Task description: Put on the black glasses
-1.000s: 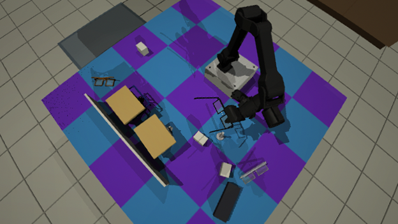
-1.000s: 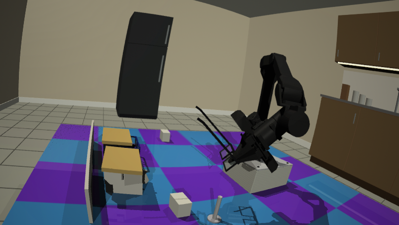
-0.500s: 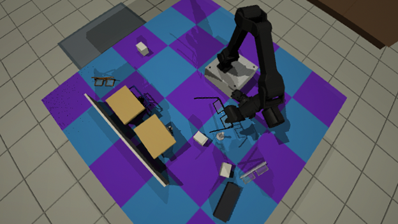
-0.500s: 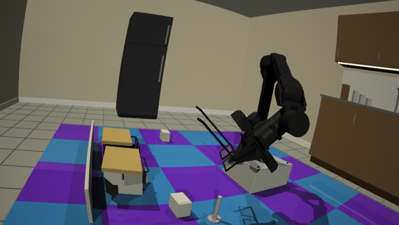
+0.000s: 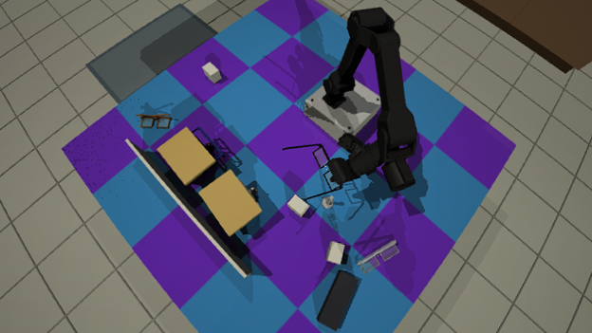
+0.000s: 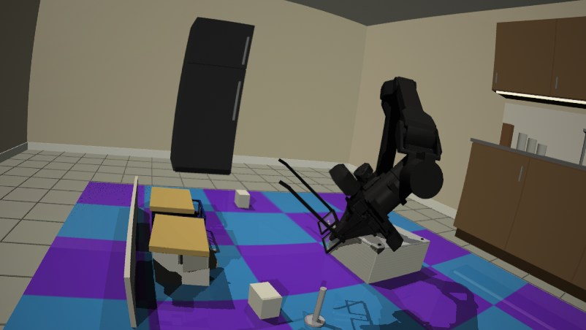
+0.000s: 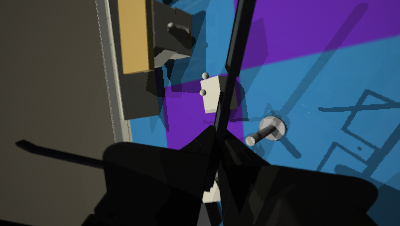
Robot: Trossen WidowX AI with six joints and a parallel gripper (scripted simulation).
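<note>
Right now the metal post is 150 mm below my gripper tip, 30 mm to the left of it and 10 mm ahead of it. Also, from my gripper tip: black case: 270 mm to the left, 200 mm ahead, 150 mm below; white panel: 380 mm ahead, 260 mm to the right, 120 mm below.
</note>
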